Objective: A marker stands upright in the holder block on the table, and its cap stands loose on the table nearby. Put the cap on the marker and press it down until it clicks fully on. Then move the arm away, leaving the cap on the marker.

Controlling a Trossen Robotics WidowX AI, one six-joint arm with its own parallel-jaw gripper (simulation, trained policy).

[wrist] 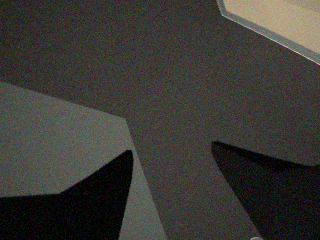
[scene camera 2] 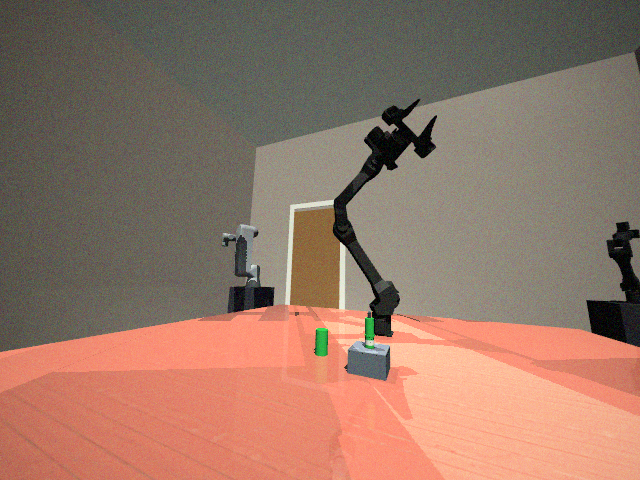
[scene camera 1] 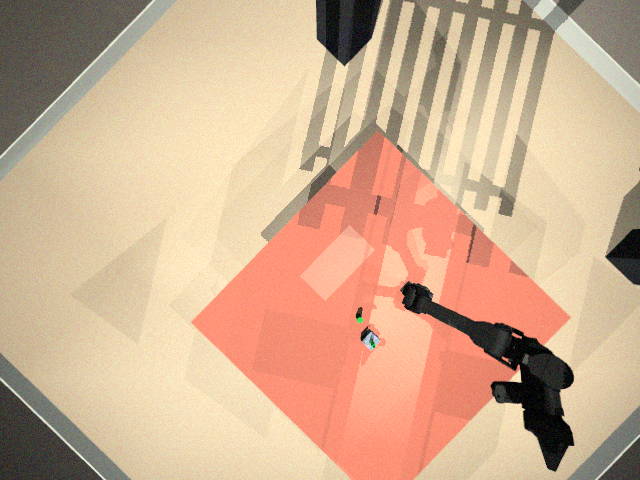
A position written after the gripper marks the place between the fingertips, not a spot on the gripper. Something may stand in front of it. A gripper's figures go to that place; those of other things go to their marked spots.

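Scene:
Gripper (scene camera 2: 427,107), 780 mm from the lens. Grey holder block (scene camera 2: 374,366), 440 mm from the lens.

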